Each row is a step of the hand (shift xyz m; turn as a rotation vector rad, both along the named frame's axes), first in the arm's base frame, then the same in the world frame.
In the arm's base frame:
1: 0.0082 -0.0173 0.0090 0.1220 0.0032 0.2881
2: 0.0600 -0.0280 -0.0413 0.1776 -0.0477 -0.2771
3: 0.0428 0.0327 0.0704 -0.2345 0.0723 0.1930
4: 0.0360 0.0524 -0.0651 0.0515 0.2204 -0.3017
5: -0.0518 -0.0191 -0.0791 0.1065 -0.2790 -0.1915
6: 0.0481 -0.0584 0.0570 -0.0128 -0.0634 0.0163
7: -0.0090 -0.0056 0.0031 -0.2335 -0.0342 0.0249
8: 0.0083 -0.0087 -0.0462 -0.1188 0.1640 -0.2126
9: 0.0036 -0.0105 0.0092 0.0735 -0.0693 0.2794
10: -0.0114 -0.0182 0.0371 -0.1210 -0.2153 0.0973
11: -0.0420 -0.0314 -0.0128 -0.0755 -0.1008 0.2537
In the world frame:
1: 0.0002 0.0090 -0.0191 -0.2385 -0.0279 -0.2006
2: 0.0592 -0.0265 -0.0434 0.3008 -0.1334 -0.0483
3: -0.0685 -0.0387 -0.0408 -0.2451 0.1368 0.1367
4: 0.0445 -0.0742 0.0281 0.1942 -0.2519 0.2026
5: 0.0693 0.0330 0.0584 0.3019 0.0986 -0.1580
6: -0.0195 0.0220 -0.0900 0.0080 0.0579 -0.0322
7: -0.0022 0.0106 0.0023 -0.0515 0.1825 0.1427
8: 0.0466 -0.0078 0.0072 0.1051 -0.0824 0.2615
9: -0.0035 0.0071 -0.0121 -0.2109 0.0553 -0.2018
10: -0.0283 0.0278 -0.0163 -0.0248 0.2552 -0.0688
11: 0.0163 0.0481 0.0184 -0.2025 0.1710 -0.0999

